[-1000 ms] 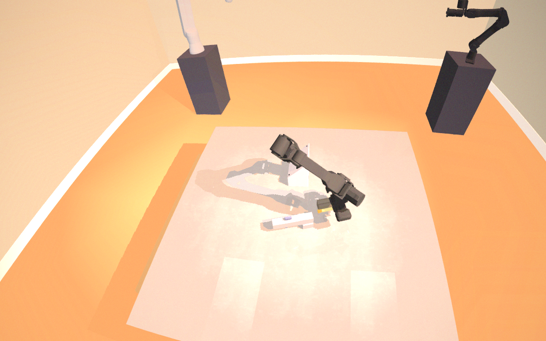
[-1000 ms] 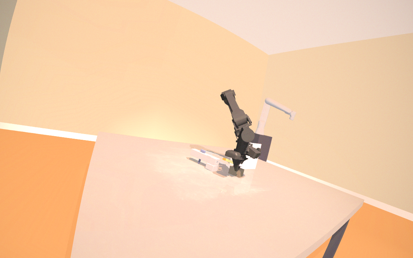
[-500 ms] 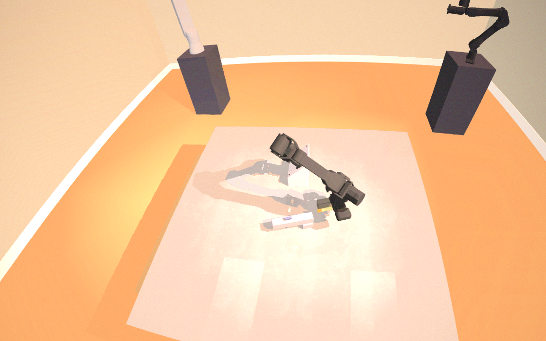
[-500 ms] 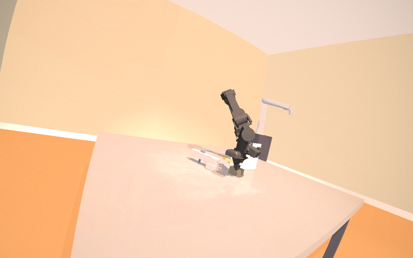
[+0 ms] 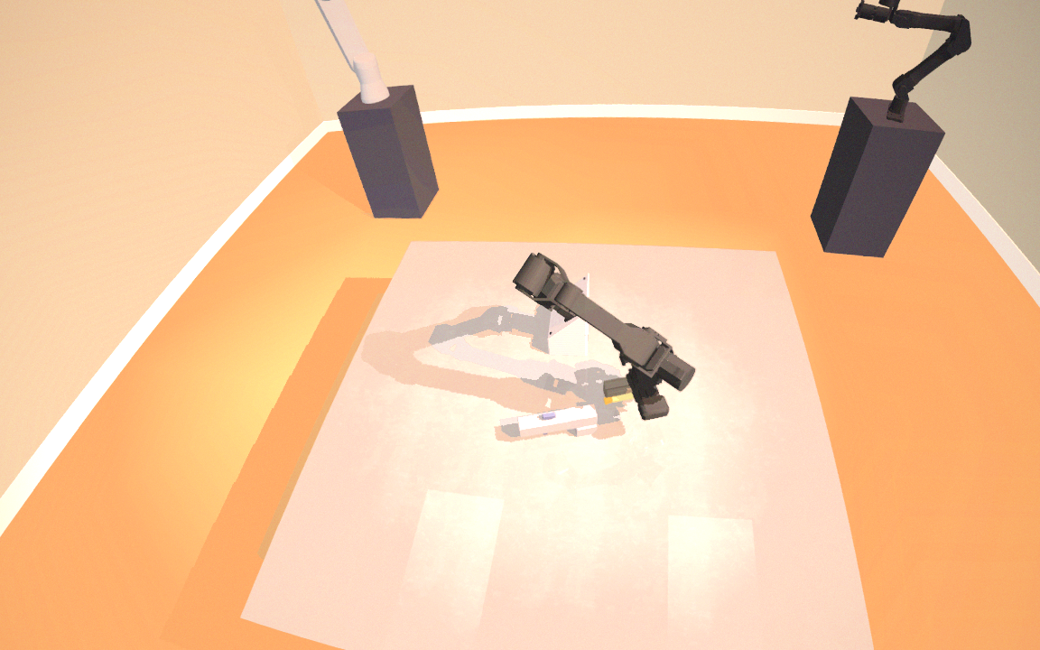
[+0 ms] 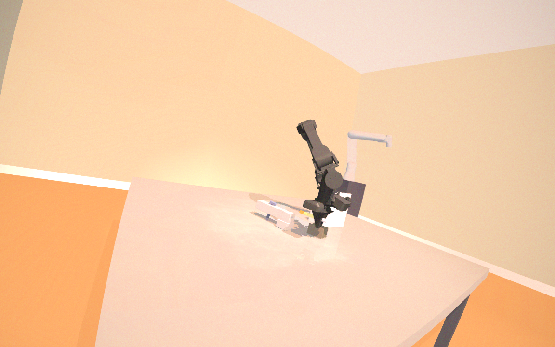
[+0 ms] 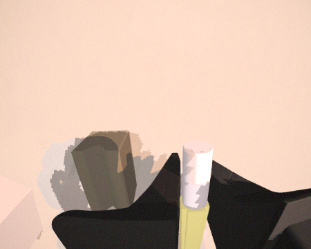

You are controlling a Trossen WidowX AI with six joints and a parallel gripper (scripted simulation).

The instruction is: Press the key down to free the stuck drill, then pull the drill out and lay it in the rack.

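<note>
Right now the yellow drill is 3 cm to the right of my gripper tip, 3 cm above it and 1 cm ahead of it. Round my gripper tip: small purple piece 21 cm to the right, 9 cm ahead; olive-brown block 5 cm to the right, 5 cm behind, 3 cm below.
</note>
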